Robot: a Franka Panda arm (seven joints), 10 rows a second.
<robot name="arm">
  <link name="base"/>
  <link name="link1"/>
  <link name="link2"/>
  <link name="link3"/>
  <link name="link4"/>
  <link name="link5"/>
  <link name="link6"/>
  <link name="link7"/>
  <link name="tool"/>
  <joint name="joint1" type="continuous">
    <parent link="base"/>
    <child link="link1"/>
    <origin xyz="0 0 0.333" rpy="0 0 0"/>
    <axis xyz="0 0 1"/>
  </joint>
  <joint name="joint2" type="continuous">
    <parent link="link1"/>
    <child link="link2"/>
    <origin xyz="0 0 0" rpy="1.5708 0 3.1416"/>
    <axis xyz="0 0 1"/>
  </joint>
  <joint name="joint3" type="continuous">
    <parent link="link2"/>
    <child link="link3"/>
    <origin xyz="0 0.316 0" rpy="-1.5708 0 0"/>
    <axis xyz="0 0 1"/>
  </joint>
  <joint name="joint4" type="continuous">
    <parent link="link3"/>
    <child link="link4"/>
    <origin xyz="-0.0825 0 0" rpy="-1.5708 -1.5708 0"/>
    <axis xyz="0 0 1"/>
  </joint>
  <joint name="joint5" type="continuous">
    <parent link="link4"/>
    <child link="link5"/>
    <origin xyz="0.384 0.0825 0" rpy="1.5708 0 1.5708"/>
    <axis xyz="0 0 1"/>
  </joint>
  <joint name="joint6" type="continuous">
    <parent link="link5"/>
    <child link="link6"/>
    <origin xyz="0 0 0" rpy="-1.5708 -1.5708 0"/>
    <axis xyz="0 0 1"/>
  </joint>
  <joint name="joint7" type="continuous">
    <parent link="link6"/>
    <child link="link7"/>
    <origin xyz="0 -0.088 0" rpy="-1.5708 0 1.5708"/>
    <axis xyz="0 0 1"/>
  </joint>
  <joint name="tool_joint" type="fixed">
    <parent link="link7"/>
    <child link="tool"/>
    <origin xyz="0 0 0.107" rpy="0 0 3.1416"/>
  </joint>
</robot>
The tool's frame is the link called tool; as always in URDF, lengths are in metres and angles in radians. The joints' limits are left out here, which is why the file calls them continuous.
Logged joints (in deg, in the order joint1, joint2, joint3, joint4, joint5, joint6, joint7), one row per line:
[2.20, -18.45, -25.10, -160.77, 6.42, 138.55, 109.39]
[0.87, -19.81, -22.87, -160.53, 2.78, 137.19, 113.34]
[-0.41, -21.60, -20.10, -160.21, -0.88, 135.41, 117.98]
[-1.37, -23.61, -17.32, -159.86, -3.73, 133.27, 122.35]
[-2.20, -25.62, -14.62, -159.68, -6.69, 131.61, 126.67]
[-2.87, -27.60, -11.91, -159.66, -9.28, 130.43, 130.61]
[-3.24, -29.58, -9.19, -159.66, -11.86, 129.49, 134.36]
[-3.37, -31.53, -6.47, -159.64, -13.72, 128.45, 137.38]
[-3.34, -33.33, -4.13, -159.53, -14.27, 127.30, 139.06]
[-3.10, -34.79, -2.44, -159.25, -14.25, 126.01, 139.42]
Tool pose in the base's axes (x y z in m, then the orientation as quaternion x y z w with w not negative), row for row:
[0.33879, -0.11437, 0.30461, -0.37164, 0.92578, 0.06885, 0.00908]
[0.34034, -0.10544, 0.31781, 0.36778, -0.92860, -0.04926, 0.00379]
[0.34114, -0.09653, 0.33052, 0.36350, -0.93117, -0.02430, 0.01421]
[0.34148, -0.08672, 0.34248, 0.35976, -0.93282, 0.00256, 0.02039]
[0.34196, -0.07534, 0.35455, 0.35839, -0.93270, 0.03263, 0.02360]
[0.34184, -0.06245, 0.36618, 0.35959, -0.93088, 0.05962, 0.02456]
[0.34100, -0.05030, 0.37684, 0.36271, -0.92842, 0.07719, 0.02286]
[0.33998, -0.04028, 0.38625, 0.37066, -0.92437, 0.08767, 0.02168]
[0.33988, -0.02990, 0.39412, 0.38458, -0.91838, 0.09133, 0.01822]
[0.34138, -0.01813, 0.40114, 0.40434, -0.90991, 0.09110, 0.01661]
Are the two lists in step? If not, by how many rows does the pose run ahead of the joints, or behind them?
The pose runs 2 rows ahead of the joints: the pose in row i belongs to the joints in row i + 2.
